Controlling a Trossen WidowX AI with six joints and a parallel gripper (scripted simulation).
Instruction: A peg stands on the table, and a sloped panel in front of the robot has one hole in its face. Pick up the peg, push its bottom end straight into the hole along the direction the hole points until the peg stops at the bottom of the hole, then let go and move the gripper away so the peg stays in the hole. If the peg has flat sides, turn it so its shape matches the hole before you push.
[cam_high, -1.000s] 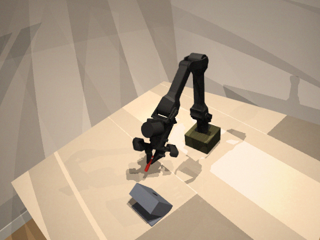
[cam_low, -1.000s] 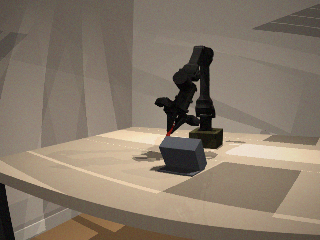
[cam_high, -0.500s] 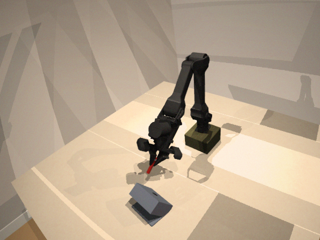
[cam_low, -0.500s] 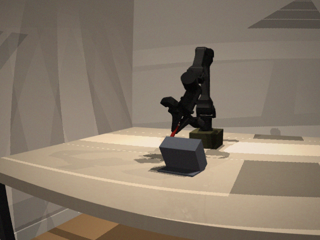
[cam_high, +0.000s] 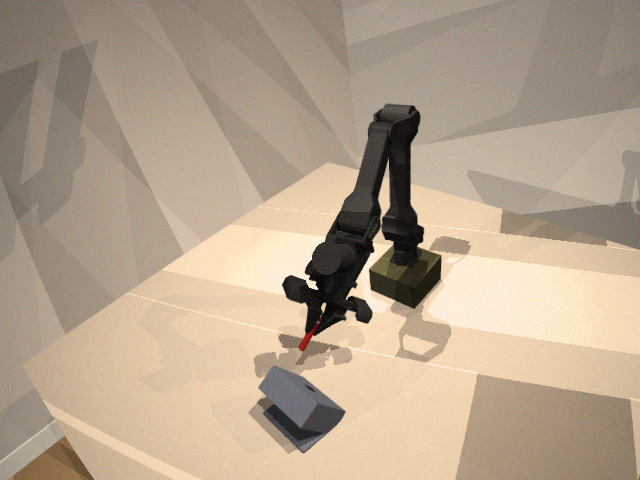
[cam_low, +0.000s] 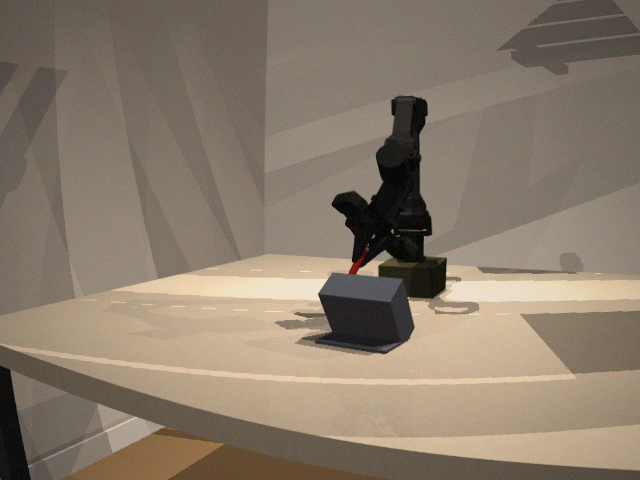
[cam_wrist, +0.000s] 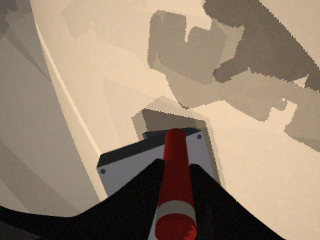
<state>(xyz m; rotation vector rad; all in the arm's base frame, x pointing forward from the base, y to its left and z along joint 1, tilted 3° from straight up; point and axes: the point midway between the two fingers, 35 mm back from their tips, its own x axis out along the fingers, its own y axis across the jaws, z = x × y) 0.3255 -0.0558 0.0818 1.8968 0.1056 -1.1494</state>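
Right now the sloped panel is 110 mm ahead of my gripper tip, 60 mm below it and 40 mm to the left of it. Round my gripper tip: red peg 10 mm to the left, 10 mm behind, 10 mm above; then flat foot plate 140 mm ahead, 110 mm below, 30 mm to the left.
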